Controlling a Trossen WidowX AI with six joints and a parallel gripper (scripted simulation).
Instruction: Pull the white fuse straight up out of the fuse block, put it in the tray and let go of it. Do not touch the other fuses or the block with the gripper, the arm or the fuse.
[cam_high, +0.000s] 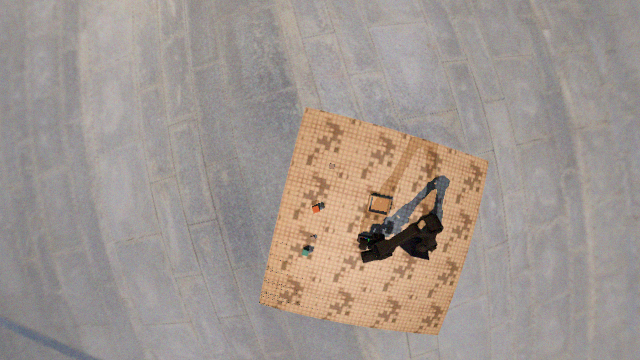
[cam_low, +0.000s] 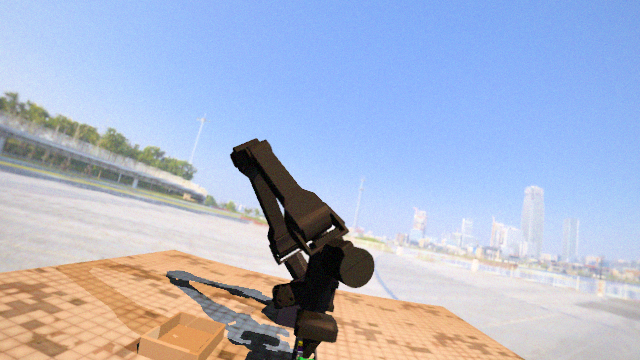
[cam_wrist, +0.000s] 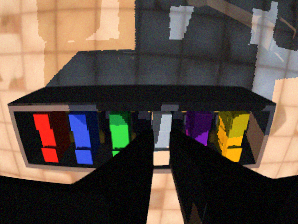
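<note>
My gripper tip is 20 mm past the purple fuse and 10 mm above it. The rest, counted from my gripper tip: green fuse (20 mm ahead, 10 mm below); yellow fuse (40 mm behind, 10 mm below); white fuse (10 mm below).
</note>
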